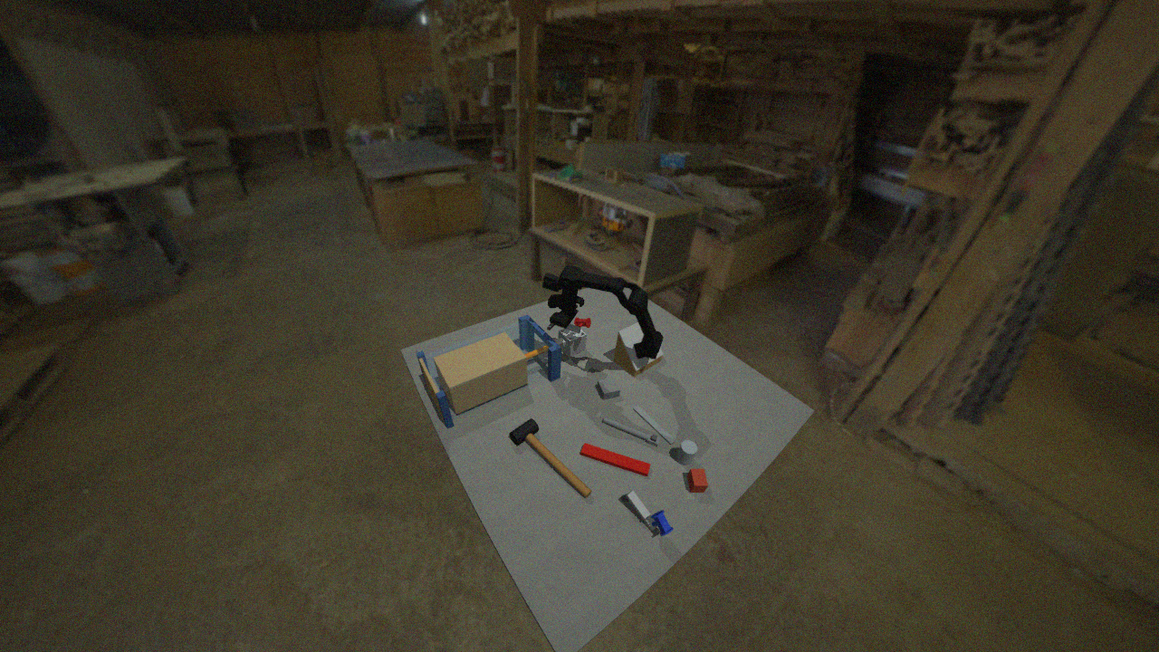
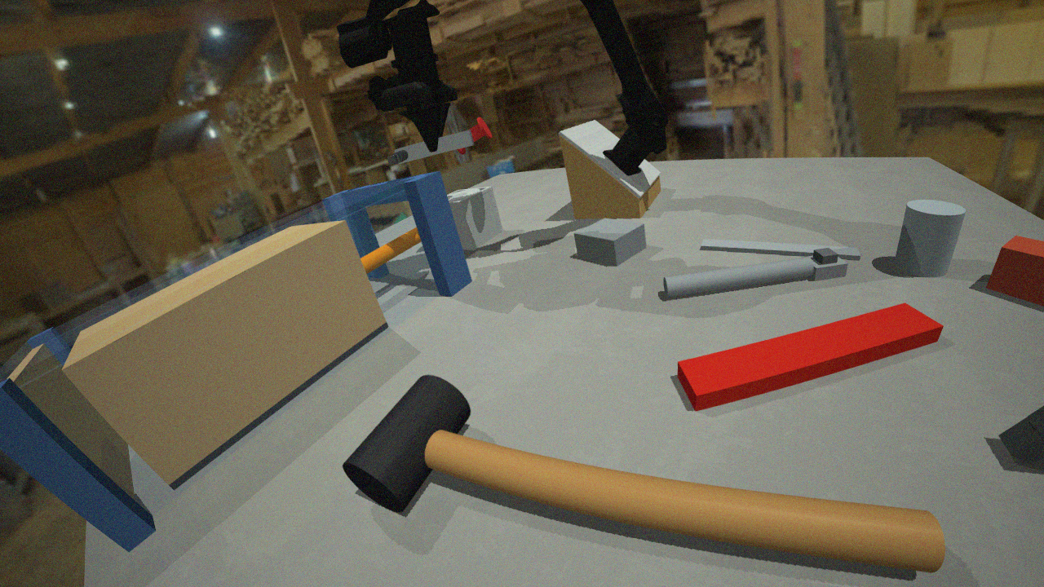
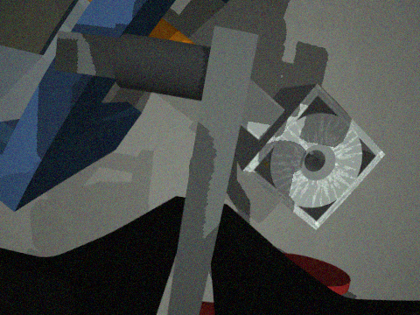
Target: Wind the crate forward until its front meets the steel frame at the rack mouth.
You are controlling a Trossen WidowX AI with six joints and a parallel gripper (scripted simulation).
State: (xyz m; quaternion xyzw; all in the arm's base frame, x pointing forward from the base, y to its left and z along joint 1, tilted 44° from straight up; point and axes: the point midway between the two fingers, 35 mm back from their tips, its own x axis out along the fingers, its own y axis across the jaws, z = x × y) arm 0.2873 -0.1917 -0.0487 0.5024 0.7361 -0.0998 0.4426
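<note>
The winch is 9 cm behind my gripper tip, 7 cm to the right of it and 15 cm below it. The rest, counted from my gripper tip: grey block 6 cm behind, 24 cm to the left, 17 cm below; winch handle with red knob 1 cm behind, 1 cm to the left, 1 cm above; flat grey strip 12 cm behind, 46 cm to the left, 18 cm below.
</note>
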